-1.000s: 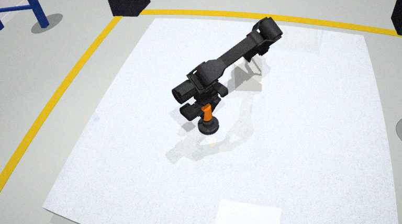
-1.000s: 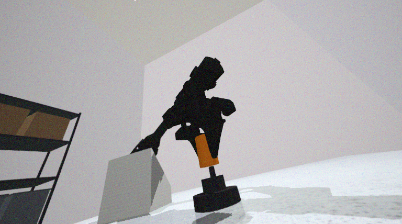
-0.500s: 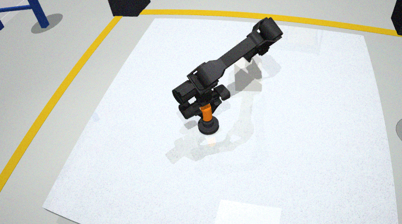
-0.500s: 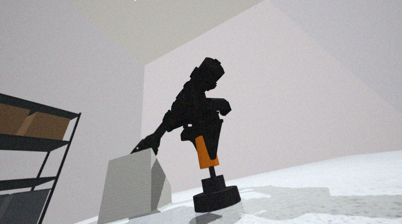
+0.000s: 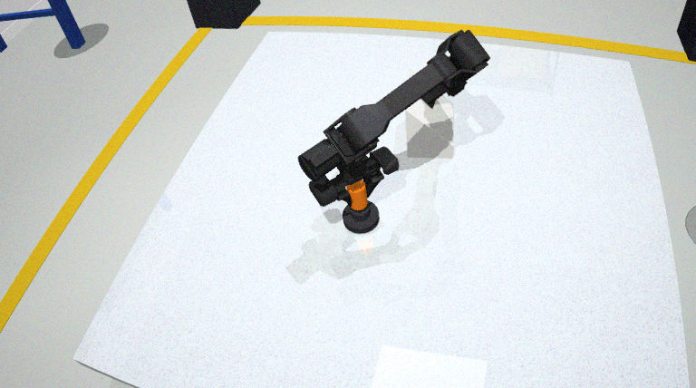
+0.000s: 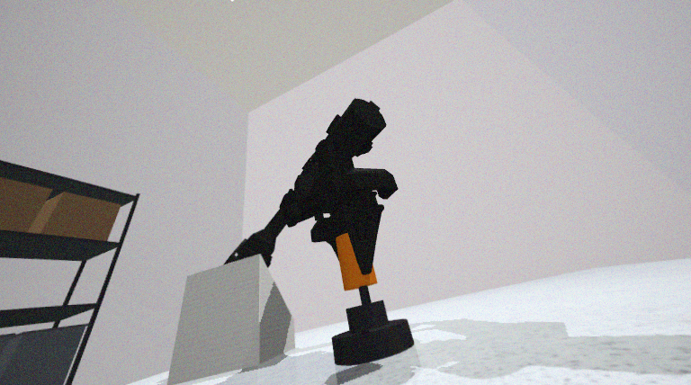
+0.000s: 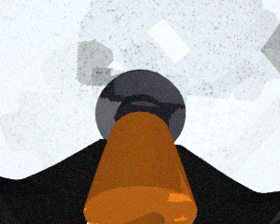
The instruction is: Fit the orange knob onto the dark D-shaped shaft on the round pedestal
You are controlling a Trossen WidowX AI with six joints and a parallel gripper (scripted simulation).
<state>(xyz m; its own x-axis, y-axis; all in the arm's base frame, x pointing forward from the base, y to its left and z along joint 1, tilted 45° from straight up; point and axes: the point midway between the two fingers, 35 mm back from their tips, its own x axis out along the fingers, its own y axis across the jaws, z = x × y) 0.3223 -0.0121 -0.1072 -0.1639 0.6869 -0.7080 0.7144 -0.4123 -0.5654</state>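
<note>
Right now the orange knob is 20 mm above my gripper tip. From my gripper tip the other things lie so: round pedestal (40 mm below).
</note>
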